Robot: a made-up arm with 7 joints. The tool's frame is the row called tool.
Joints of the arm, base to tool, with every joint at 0 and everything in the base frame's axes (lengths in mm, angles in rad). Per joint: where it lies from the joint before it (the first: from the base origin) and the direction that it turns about. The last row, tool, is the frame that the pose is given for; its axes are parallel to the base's.
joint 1: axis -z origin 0 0 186
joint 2: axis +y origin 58 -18 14
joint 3: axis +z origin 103 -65 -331
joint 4: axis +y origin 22 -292 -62
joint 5: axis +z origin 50 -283 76
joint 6: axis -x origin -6 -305 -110
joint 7: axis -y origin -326 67 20
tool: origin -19 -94 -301
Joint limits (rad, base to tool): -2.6..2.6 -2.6..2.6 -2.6..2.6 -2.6..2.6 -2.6..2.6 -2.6..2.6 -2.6..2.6
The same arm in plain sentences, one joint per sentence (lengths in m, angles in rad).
The arm has seven revolute joints in a row. What follows holds with every joint at zero, and every direction is one of the base frame's. The first joint lies 0.186 m along +z from the base frame's origin and rotates about -z, from -2.6 to 2.6 rad. The second joint lies 0.058 m along +x and 0.018 m along -y and 0.014 m along +z from the first joint and rotates about +y, from -2.6 to 2.6 rad. The third joint lies 0.103 m along +x and 0.065 m along -y and 0.331 m along -z from the second joint and rotates about +z, from -2.6 to 2.6 rad. The fourth joint lies 0.022 m along +x and 0.292 m along -y and 0.062 m along -z from the third joint and rotates about +y, from -2.6 to 2.6 rad. The fifth joint lies 0.05 m along +x and 0.283 m along -y and 0.076 m along +z from the fourth joint and rotates about +z, from -2.6 to 2.6 rad. The sixth joint lies 0.006 m along -x and 0.305 m along -y and 0.11 m along -z from the fifth joint and rotates about -x, from -2.6 to 2.6 rad. The seventh joint lies 0.326 m along -x and 0.067 m along +y and 0.02 m along +z from the sixth joint and rotates about -y, from -2.6 to 2.6 rad. The tool frame, which is the frame that the pose is given for, lies 0.019 m along -x and 0.094 m along -y and 0.301 m along -z from the seventh joint; its axes are parallel to the base frame's.
